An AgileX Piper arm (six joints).
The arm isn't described. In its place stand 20 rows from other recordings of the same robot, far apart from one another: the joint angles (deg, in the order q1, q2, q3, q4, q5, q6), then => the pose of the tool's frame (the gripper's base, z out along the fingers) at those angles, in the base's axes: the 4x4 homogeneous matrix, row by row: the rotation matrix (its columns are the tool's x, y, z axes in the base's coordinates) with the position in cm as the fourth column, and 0 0 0 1 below.
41.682, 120.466, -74.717, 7.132, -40.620, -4.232 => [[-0.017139, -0.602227, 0.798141, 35.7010], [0.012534, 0.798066, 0.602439, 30.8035], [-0.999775, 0.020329, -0.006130, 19.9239], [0, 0, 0, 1]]
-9.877, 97.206, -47.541, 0.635, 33.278, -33.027 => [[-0.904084, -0.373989, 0.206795, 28.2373], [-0.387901, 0.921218, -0.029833, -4.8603], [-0.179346, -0.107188, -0.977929, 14.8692], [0, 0, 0, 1]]
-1.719, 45.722, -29.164, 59.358, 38.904, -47.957 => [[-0.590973, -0.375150, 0.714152, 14.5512], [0.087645, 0.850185, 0.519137, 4.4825], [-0.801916, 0.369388, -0.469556, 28.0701], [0, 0, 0, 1]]
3.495, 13.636, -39.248, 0.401, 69.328, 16.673 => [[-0.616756, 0.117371, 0.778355, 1.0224], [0.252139, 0.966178, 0.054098, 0.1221], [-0.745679, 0.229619, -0.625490, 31.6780], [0, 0, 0, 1]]
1.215, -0.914, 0.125, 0.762, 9.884, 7.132 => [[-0.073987, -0.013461, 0.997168, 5.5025], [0.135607, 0.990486, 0.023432, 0.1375], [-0.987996, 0.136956, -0.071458, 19.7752], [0, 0, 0, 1]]
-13.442, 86.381, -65.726, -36.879, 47.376, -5.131 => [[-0.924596, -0.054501, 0.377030, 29.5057], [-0.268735, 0.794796, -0.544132, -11.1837], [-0.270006, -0.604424, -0.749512, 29.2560], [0, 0, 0, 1]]
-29.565, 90.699, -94.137, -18.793, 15.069, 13.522 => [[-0.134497, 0.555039, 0.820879, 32.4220], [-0.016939, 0.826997, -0.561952, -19.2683], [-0.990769, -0.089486, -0.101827, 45.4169], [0, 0, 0, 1]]
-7.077, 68.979, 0.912, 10.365, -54.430, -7.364 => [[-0.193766, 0.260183, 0.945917, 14.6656], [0.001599, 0.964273, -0.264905, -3.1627], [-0.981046, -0.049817, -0.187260, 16.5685], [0, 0, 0, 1]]
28.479, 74.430, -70.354, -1.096, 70.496, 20.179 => [[-0.934678, -0.164133, 0.315338, 21.4834], [-0.121493, 0.981108, 0.150553, 11.4677], [-0.334091, 0.102407, -0.936961, 34.6150], [0, 0, 0, 1]]
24.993, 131.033, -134.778, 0.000, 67.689, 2.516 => [[-0.794273, -0.388014, 0.467520, 45.8582], [-0.321824, 0.921375, 0.217939, 21.3772], [-0.515325, 0.022644, -0.856696, 29.2550], [0, 0, 0, 1]]
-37.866, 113.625, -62.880, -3.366, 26.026, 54.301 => [[0.014714, 0.972719, 0.231519, 28.8908], [0.976472, 0.035842, -0.212646, -22.7603], [-0.215143, 0.229201, -0.949305, 11.5603], [0, 0, 0, 1]]
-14.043, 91.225, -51.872, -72.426, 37.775, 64.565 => [[-0.750516, 0.533455, 0.390065, 29.1660], [0.135193, 0.701700, -0.699528, -12.7730], [-0.646876, -0.472273, -0.598757, 22.6665], [0, 0, 0, 1]]
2.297, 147.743, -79.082, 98.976, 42.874, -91.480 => [[-0.884588, -0.251148, 0.392975, 42.5815], [0.101900, 0.718176, 0.688360, 7.8286], [-0.455105, 0.648959, -0.609698, -2.9389], [0, 0, 0, 1]]
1.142, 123.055, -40.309, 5.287, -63.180, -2.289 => [[-0.253062, 0.060124, 0.965580, 34.8905], [-0.003273, 0.998008, -0.063001, -0.0529], [-0.967444, -0.019103, -0.252361, 7.5291], [0, 0, 0, 1]]
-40.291, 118.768, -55.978, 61.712, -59.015, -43.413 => [[-0.249455, 0.968243, -0.016680, 24.4097], [0.216229, 0.038902, -0.975567, -29.7007], [-0.943937, -0.246967, -0.219066, 13.1576], [0, 0, 0, 1]]
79.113, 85.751, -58.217, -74.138, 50.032, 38.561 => [[0.149270, -0.551299, 0.820846, 12.3353], [-0.879994, 0.304505, 0.364538, 28.6149], [-0.450921, -0.776754, -0.439686, 29.1671], [0, 0, 0, 1]]
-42.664, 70.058, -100.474, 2.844, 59.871, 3.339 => [[-0.249162, 0.671373, 0.697980, 16.0291], [0.342551, 0.735216, -0.584907, -14.2415], [-0.905857, 0.093357, -0.413167, 52.7257], [0, 0, 0, 1]]
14.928, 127.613, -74.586, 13.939, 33.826, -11.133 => [[-0.956984, -0.266764, 0.114103, 38.4300], [-0.245875, 0.954420, 0.169200, 11.5084], [-0.154039, 0.133867, -0.978954, 6.2320], [0, 0, 0, 1]]
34.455, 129.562, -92.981, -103.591, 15.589, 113.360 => [[-0.437260, -0.288985, 0.851641, 43.5987], [-0.111433, 0.957079, 0.267549, 27.0314], [-0.892405, 0.022087, -0.450695, 16.2501], [0, 0, 0, 1]]
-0.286, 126.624, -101.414, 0.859, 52.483, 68.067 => [[-0.347153, 0.889364, 0.297518, 46.9433], [0.932672, 0.360576, 0.010406, -0.1261], [-0.098023, 0.281099, -0.954659, 17.3726], [0, 0, 0, 1]]
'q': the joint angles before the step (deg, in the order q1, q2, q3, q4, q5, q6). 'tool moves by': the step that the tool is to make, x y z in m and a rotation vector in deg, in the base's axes. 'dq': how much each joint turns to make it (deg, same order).
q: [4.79 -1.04 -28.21 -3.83 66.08 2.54]
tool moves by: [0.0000 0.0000 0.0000 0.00 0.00 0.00]
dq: [0.00 0.00 0.00 0.00 0.00 0.00]
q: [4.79 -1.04 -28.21 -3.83 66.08 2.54]
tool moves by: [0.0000 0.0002 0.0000 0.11 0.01 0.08]
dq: [0.00 0.00 0.00 0.14 0.00 0.00]
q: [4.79 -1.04 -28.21 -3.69 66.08 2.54]
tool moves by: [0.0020 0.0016 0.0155 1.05 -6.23 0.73]
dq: [-0.01 0.62 -1.72 0.86 -5.20 -0.01]
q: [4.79 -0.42 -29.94 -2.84 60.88 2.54]
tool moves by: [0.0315 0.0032 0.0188 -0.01 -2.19 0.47]
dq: [-0.01 9.06 -1.02 0.09 -10.23 -0.01]
